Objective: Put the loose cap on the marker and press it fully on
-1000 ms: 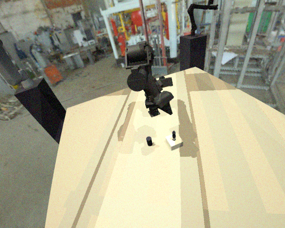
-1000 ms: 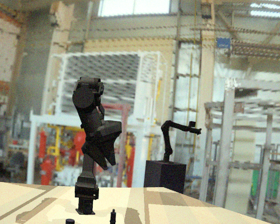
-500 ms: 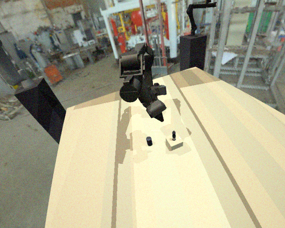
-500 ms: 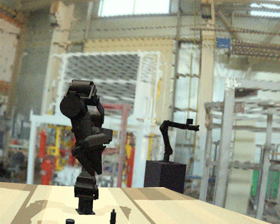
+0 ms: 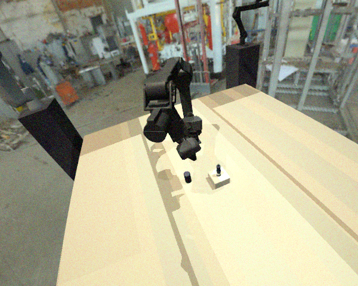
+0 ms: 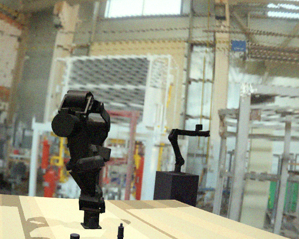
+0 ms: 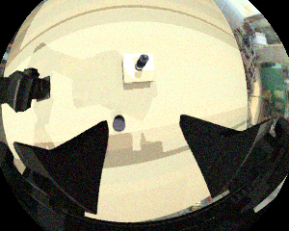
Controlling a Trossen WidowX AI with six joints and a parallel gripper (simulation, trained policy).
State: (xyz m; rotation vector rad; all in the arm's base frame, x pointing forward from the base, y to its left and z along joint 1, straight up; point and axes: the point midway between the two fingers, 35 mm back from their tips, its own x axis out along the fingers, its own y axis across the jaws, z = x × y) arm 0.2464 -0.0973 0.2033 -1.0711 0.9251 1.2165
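Right now the marker cap is 3 cm behind my gripper tip, 3 cm to the right of it and 15 cm below it. Round my gripper tip: marker 3 cm ahead, 9 cm to the left, 9 cm below; white holder block 3 cm ahead, 9 cm to the left, 15 cm below.
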